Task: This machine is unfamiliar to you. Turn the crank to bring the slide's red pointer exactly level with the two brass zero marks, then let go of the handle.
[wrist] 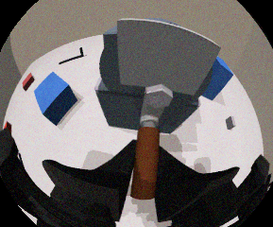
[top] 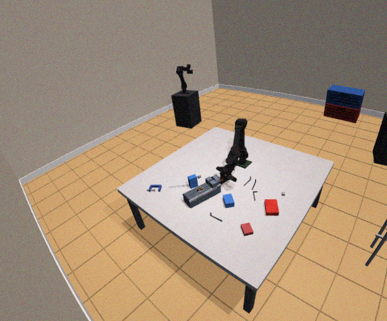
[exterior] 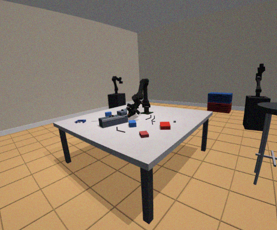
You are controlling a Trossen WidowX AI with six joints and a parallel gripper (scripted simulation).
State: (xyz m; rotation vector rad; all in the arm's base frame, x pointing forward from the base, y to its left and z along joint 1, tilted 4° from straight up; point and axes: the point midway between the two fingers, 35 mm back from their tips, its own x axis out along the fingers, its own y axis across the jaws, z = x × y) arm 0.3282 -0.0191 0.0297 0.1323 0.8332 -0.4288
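The brown crank handle is 30 mm above my gripper tip, 20 mm behind it and 10 mm to the left of it. From my gripper tip the other things lie so: red pointer (170 mm ahead, 80 mm to the right, 50 mm above).
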